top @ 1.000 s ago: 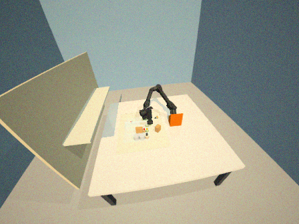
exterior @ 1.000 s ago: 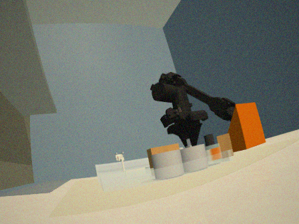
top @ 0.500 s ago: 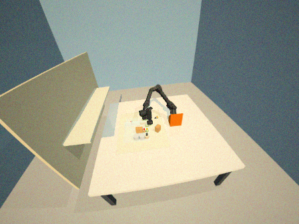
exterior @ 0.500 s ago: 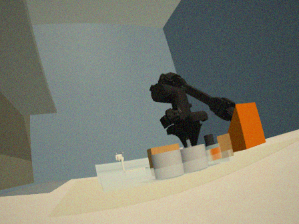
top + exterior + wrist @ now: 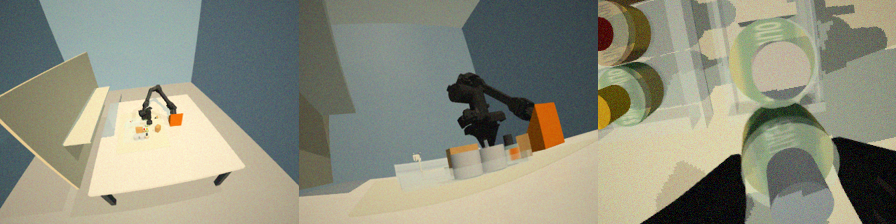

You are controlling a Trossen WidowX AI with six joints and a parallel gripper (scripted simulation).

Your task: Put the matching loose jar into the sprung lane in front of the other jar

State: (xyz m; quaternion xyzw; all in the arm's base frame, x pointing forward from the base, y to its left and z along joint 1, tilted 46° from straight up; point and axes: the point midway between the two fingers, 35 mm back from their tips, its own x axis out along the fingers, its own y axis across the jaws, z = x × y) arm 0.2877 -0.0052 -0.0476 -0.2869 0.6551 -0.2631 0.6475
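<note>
The tan box is 9 cm behind my gripper tip, 7 cm to the left of it and 2 cm below it. From my gripper tip the other things lie so: cream pusher plate (15 cm ahead, 3 cm to the right); then shelf (54 cm ahead, 4 cm to the left, 32 cm above).
</note>
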